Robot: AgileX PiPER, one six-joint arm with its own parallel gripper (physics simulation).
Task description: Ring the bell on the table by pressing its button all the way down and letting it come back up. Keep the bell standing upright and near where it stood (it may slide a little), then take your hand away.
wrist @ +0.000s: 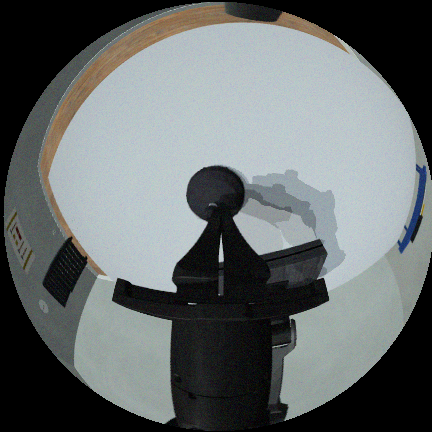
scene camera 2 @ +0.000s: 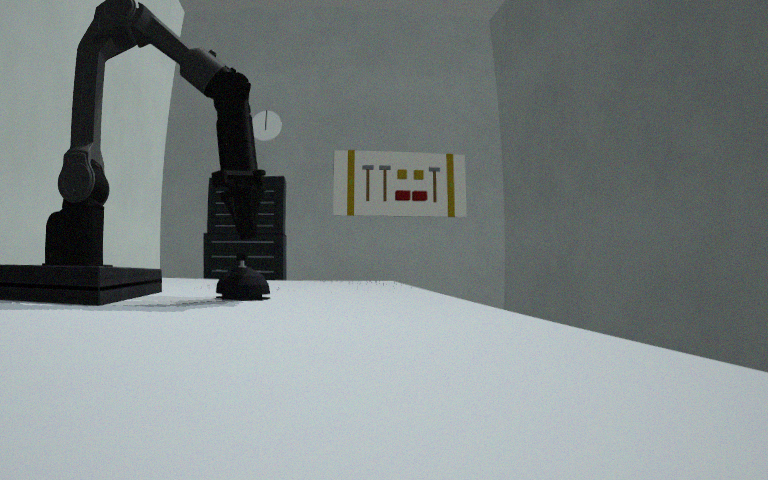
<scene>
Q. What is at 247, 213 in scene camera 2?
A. The gripper.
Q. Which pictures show the dark domed bell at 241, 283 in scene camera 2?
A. The wrist view and scene camera 2: all of them.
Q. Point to a dark domed bell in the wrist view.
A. At 213, 185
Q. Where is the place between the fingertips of the gripper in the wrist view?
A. At 220, 215
</scene>
